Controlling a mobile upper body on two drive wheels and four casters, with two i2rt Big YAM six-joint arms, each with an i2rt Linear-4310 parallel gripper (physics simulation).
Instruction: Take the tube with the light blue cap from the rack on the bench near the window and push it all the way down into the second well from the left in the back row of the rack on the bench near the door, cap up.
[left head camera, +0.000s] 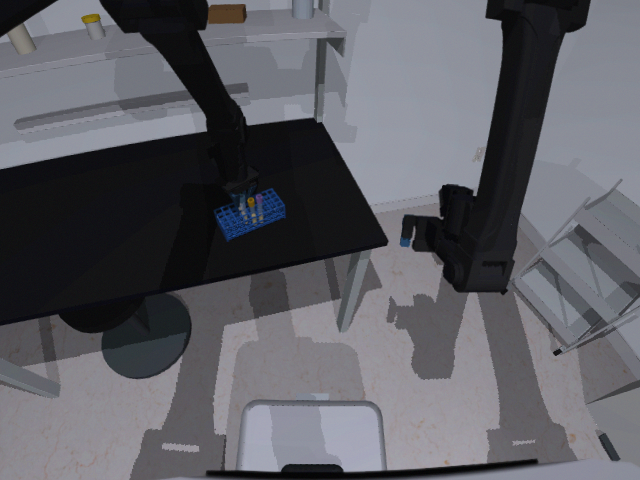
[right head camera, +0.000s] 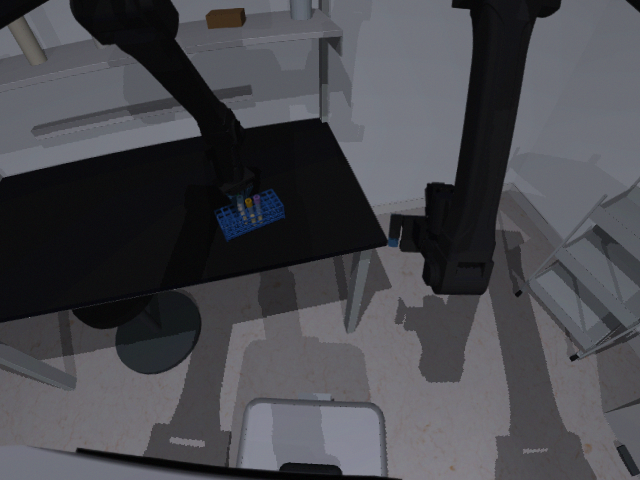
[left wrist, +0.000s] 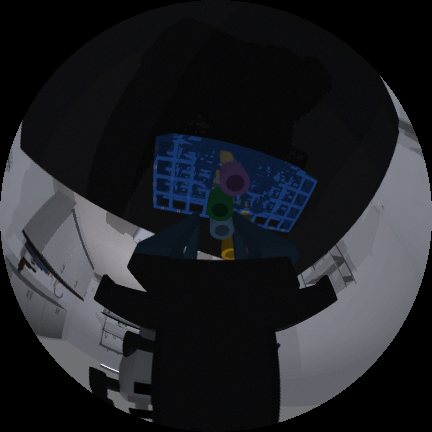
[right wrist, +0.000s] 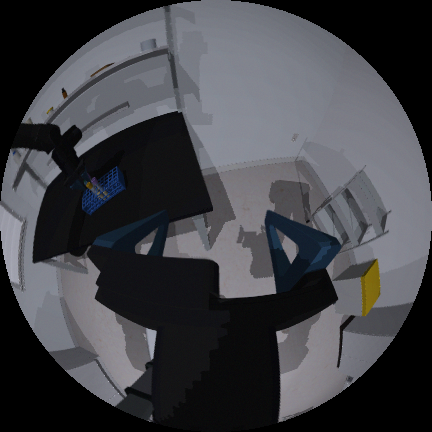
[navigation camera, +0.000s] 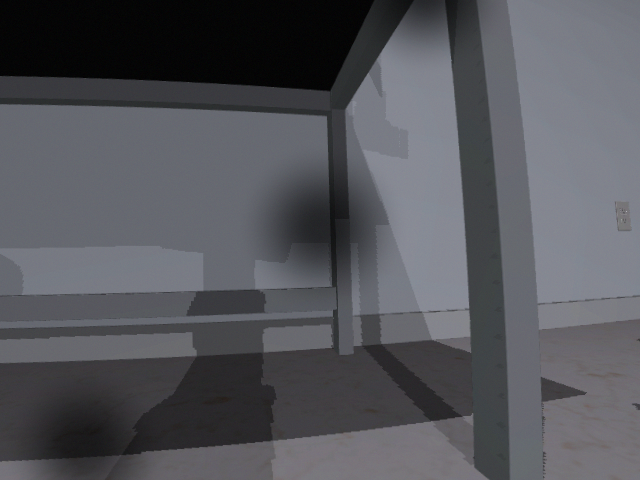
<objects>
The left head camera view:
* right gripper: 423, 221
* blue tube rack: 232, 226
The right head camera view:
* right gripper: 415, 221
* blue tube rack: 232, 226
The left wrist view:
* left gripper: 215, 216
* blue tube rack: 184, 165
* counter: 54, 232
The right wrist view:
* right gripper: 216, 215
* blue tube rack: 90, 203
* yellow-lidded bin: 357, 287
</objects>
